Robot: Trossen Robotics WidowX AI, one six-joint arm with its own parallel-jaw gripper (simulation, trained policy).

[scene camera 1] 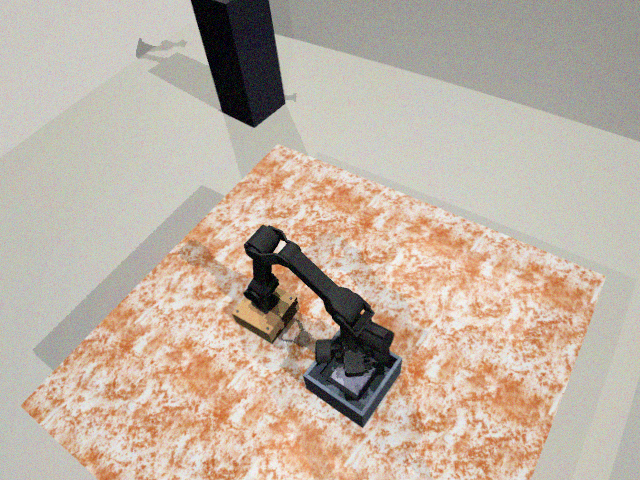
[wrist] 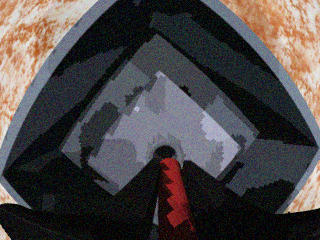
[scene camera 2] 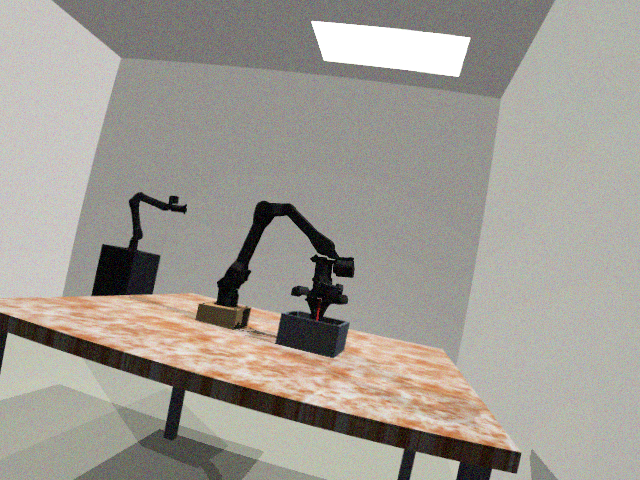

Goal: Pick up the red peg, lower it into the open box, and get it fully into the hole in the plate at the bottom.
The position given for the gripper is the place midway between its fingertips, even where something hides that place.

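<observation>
Scene camera 1 gives you the gripper (scene camera 1: 352,369) and a light grey plate (scene camera 1: 354,386). In the wrist view you'd find the gripper (wrist: 170,166) again, along with the plate (wrist: 162,114). As for scene camera 2, there's the gripper (scene camera 2: 316,321), but scene camera 2 does not show the light grey plate, hidden by a grey box.
</observation>
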